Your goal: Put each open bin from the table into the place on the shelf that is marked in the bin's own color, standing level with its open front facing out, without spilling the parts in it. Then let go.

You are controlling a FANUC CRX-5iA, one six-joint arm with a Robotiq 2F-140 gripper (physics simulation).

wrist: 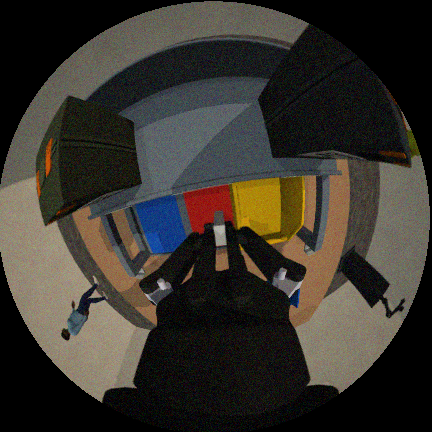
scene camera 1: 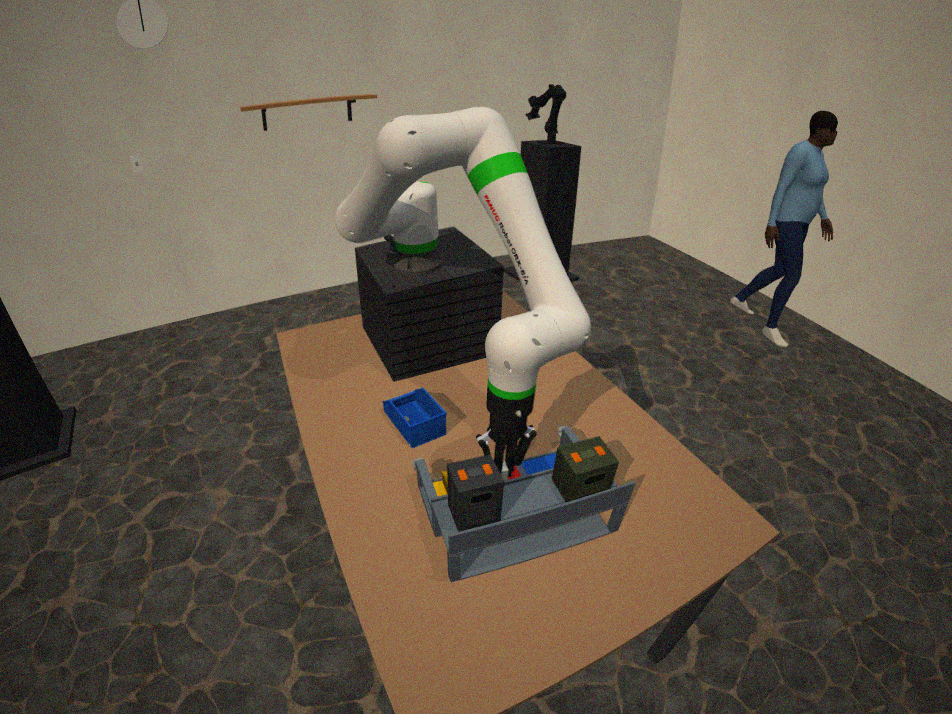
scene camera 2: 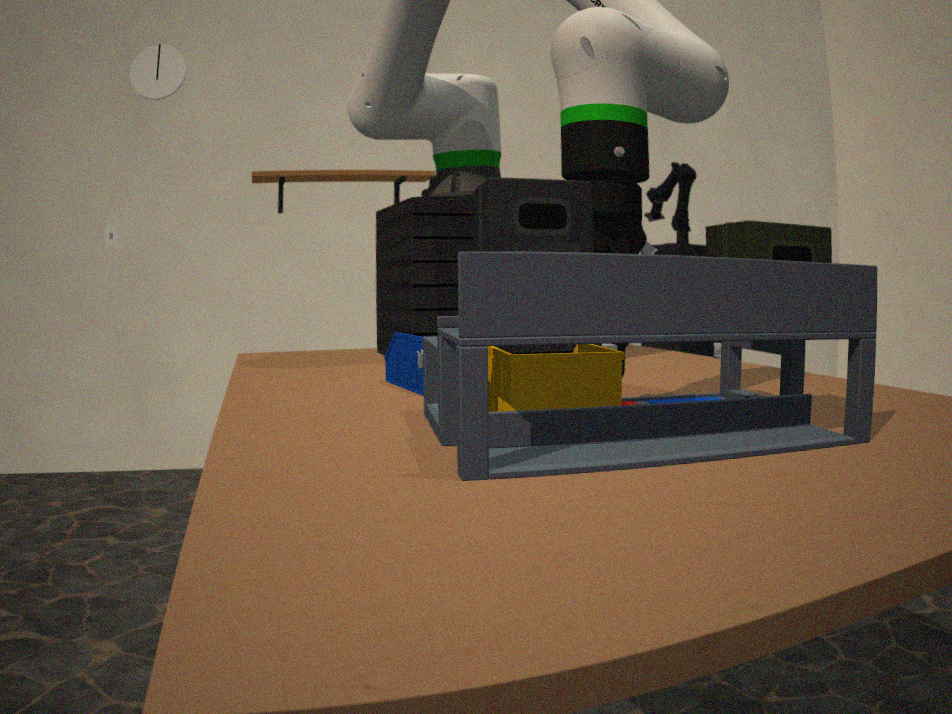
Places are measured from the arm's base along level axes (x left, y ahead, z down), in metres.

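Pixels of known places: gripper, fingertip midpoint: (wrist: pixel 219 218); arm's base at its link origin: (scene camera 1: pixel 418 263) (scene camera 2: pixel 469 200).
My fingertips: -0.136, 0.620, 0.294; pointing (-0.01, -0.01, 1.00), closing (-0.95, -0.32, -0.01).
Ahead of a thing's pixels: the offset from my fingertips to its top centre, as dx, dy, dz. "*": to the spot under its first point. Level surfaces: height alone.
The blue bin {* -0.066, -0.228, -0.067} (scene camera 1: pixel 425 420) (scene camera 2: pixel 401 362) stands on the table {dz +0.008} (scene camera 1: pixel 369 491) (scene camera 2: pixel 461 568), apart from the shelf {* -0.065, +0.193, -0.116} (scene camera 1: pixel 538 524) (scene camera 2: pixel 661 299); a corner of it shows in the wrist view (wrist: pixel 295 299). The yellow bin {* -0.106, +0.088, -0.051} (scene camera 2: pixel 565 378) (wrist: pixel 260 210) stands in the shelf's lower tier, at the end under the grey case; its yellow mark is hidden. The red marked place (wrist: pixel 207 202) and blue marked place (wrist: pixel 160 220) (scene camera 1: pixel 539 463) are bare beside it. My gripper (wrist: pixel 219 218) (scene camera 1: pixel 505 470) is shut and empty, close to the red place and the yellow bin's side. In scene camera 2 its fingertips are hidden.
A dark grey case {-0.139, +0.090, -0.216} (scene camera 1: pixel 474 495) (scene camera 2: pixel 538 219) (wrist: pixel 335 100) and an olive case {+0.082, +0.157, -0.189} (scene camera 1: pixel 585 470) (scene camera 2: pixel 768 239) (wrist: pixel 95 155) stand on the shelf's top board, on either side of my gripper. My arm's black base block (scene camera 1: pixel 430 315) stands at the table's back. A person (scene camera 1: pixel 799 184) is beyond the table.
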